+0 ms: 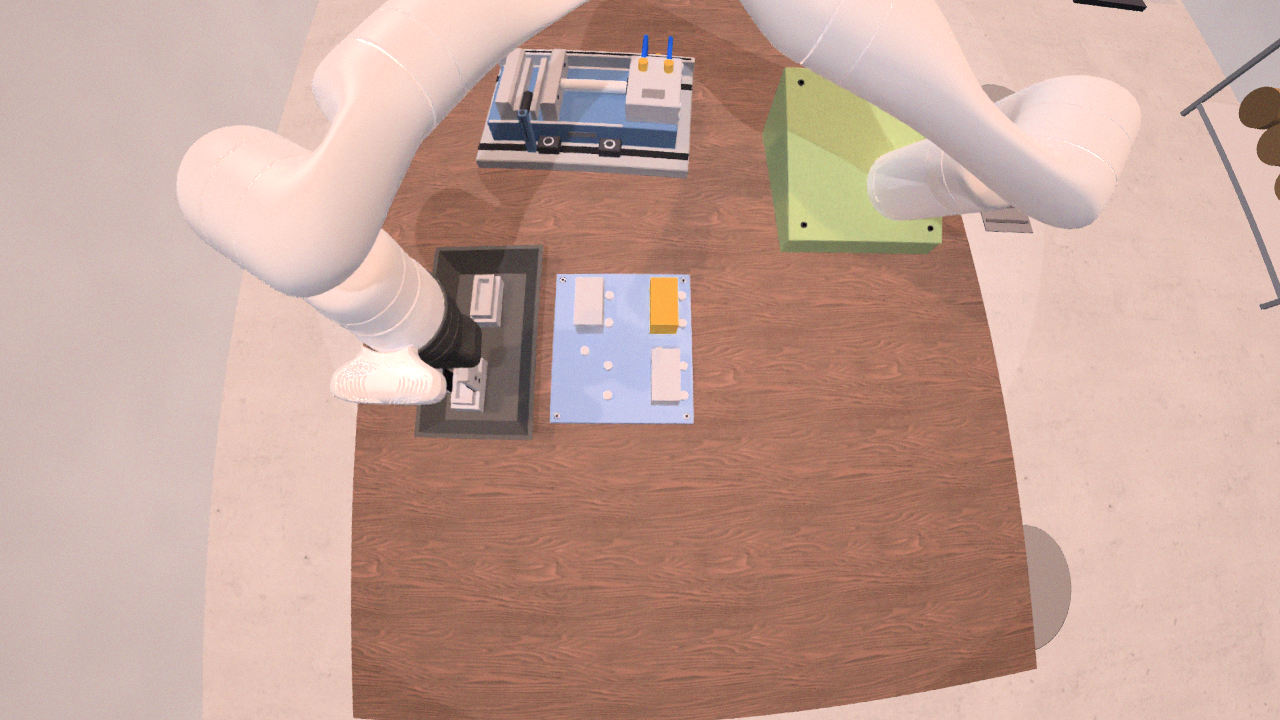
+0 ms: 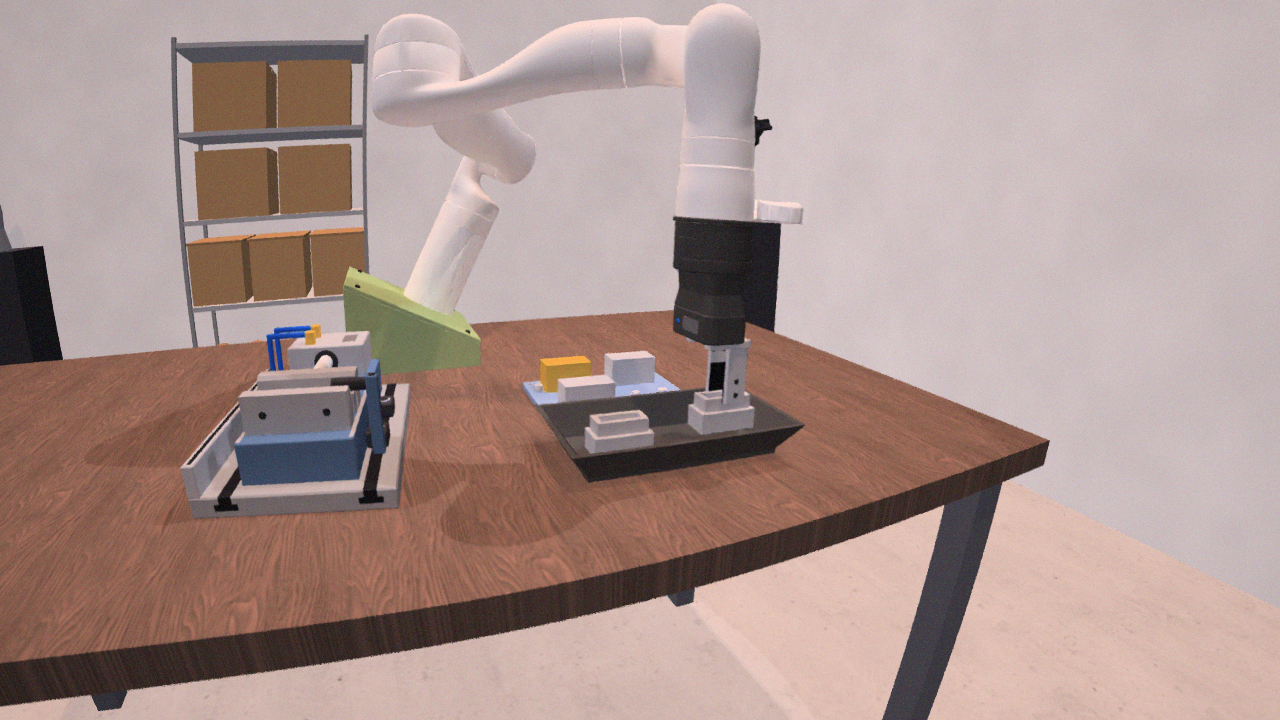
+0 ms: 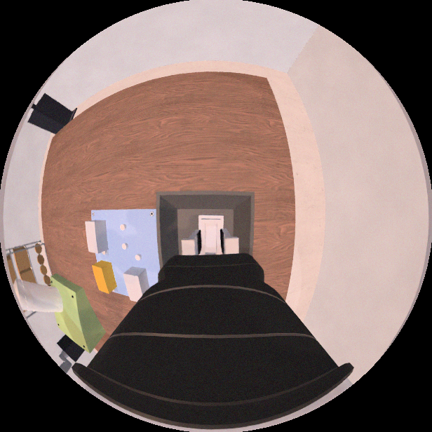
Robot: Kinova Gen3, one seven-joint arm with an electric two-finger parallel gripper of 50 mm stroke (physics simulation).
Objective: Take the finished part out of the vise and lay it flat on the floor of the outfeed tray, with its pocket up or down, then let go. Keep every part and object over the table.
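Frame: origin at the arm's base, x ahead, y left, z up, level; millimetres.
Where they show: gripper, between the fingertips: [image 1: 464, 382] [image 2: 724, 398]; arm's base, origin of its link: [image 1: 898, 186] [image 2: 427, 304].
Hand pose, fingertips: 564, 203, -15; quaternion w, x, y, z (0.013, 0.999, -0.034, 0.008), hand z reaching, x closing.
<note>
Things, the pixels of their top centre, and the offset from my fingertips, as dx, dy, dz.
- finished part, centre of its top: [image 2: 722, 393] [image 1: 462, 380] +0, -2, +5
- vise, centre of its top: [image 2: 309, 358] [image 1: 583, 71] -166, -396, +42
- second pale part, centre of its top: [image 2: 619, 416] [image 1: 482, 294] -20, -109, -10
- blue plate, centre of its top: [image 1: 622, 345] [image 2: 610, 395] -183, -39, -49
- orange block, centre of its top: [image 1: 664, 300] [image 2: 565, 360] -237, -78, -13
The finished part [image 1: 468, 399] [image 2: 720, 417] [image 3: 211, 218] is a pale stepped block. It is level, pocket up, inside the dark outfeed tray [image 1: 537, 340] [image 2: 680, 455] [image 3: 205, 193], at the end away from the vise. Its underside is at or very close to the tray floor; a small gap cannot be ruled out. My gripper [image 1: 469, 376] [image 2: 723, 394] [image 3: 210, 237] points straight down and is shut on the part's raised upper portion. The vise [image 1: 581, 134] [image 2: 299, 458] stands apart from the tray, and no part shows between its jaws.
A second pale part [image 1: 486, 300] [image 2: 619, 431] lies pocket up in the tray nearer the vise. A blue plate [image 1: 626, 344] [image 3: 137, 225] beside the tray carries two pale blocks, an orange block [image 1: 663, 304] [image 2: 564, 372] [image 3: 104, 276] and small pegs. The tray's sloped walls surround my fingers.
</note>
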